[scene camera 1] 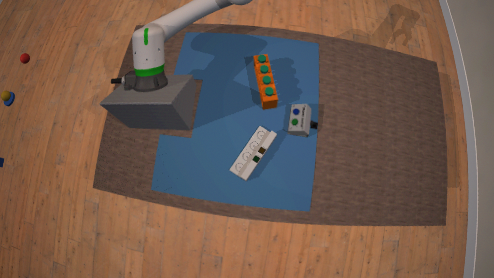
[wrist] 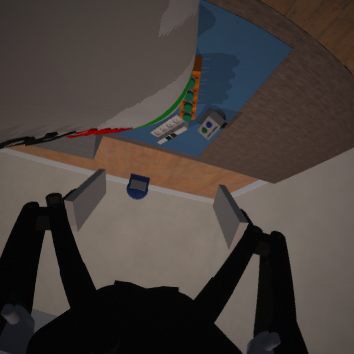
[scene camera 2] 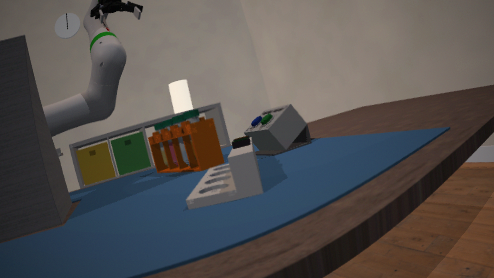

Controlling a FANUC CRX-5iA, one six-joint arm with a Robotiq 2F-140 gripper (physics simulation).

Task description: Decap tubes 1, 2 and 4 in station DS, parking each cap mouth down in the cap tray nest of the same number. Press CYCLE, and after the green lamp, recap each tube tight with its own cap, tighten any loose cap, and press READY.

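Pixels of known places: gripper, fingertip midpoint: [wrist: 160,188] [scene camera 2: 121,17]; arm's base at its link origin: [scene camera 1: 150,85].
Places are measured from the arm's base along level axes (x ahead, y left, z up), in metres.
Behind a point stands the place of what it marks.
The orange rack [scene camera 1: 270,104] {x 0.481, y -0.010, z -0.140 m} [scene camera 2: 211,145] {x 0.489, y -0.008, z -0.149 m} [wrist: 198,64] {x 0.450, y 0.209, z -0.135 m} holds several upright tubes with green caps on. A pink tube [scene camera 2: 173,153] {x 0.437, y 0.113, z -0.149 m} shows through its side. The white cap tray [scene camera 1: 244,175] {x 0.397, y -0.304, z -0.146 m} [scene camera 2: 245,172] {x 0.393, y -0.316, z -0.165 m} has several round nests, all empty, and two dark squares, a brownish one [scene camera 1: 262,150] {x 0.459, y -0.203, z -0.137 m} and a dark green one [scene camera 1: 256,159] {x 0.439, y -0.240, z -0.138 m}; neither looks lit. The grey button box [scene camera 1: 299,131] {x 0.601, y -0.121, z -0.126 m} [scene camera 2: 281,132] {x 0.583, y -0.119, z -0.154 m} carries a blue button [scene camera 1: 296,111] {x 0.587, y -0.040, z -0.120 m} [scene camera 2: 256,121] {x 0.579, y -0.049, z -0.125 m} and a green button [scene camera 1: 295,122] {x 0.583, y -0.087, z -0.119 m} [scene camera 2: 267,119] {x 0.576, y -0.095, z -0.126 m}. My gripper [scene camera 2: 120,14] {x 0.400, y 0.315, z 0.323 m} [wrist: 160,188] {x 0.400, y 0.315, z 0.323 m} is wide open, empty and high above the table. Labels and tube numbers are unreadable.
The blue mat [scene camera 1: 215,175] {x 0.278, y -0.308, z -0.191 m} [scene camera 2: 125,235] {x 0.252, y -0.307, z -0.191 m} lies under rack, tray and box on the brown table [scene camera 1: 380,150] {x 1.005, y -0.162, z -0.194 m}. The grey arm pedestal [scene camera 1: 145,115] {x 0.003, y -0.127, z -0.004 m} stands at the left. The arm [scene camera 2: 107,70] {x 0.330, y 0.306, z 0.141 m} rises from it. A shelf unit [scene camera 2: 217,112] with yellow and green bins stands in the background.
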